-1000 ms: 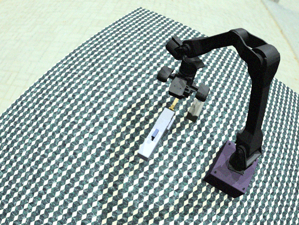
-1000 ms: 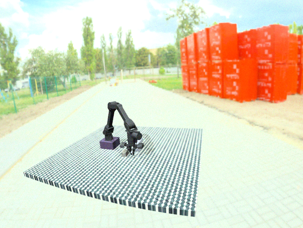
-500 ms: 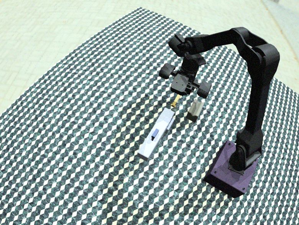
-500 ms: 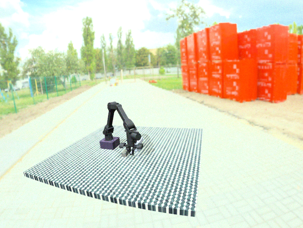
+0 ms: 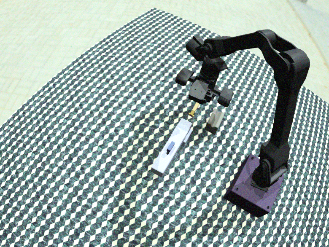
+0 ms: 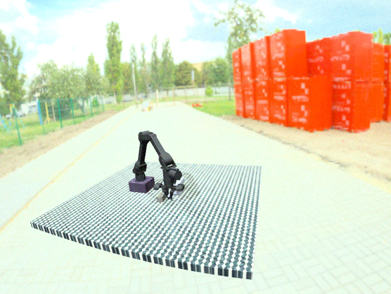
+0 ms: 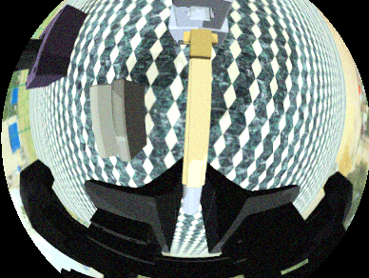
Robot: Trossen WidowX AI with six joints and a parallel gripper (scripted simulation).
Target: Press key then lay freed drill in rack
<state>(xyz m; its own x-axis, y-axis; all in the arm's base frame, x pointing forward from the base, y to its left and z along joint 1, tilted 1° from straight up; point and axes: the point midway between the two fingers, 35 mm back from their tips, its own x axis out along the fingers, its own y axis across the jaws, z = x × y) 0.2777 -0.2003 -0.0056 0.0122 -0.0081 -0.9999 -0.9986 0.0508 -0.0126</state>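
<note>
My gripper tip is now 40 mm to the right of the cream drill and 30 mm below it. From my gripper tip the other things lie so: grey rack (70 mm behind, 40 mm to the left, 10 mm below); then key (230 mm to the left, 20 mm above, 10 mm ahead); then housing (200 mm to the left, 10 mm ahead, 10 mm above).
</note>
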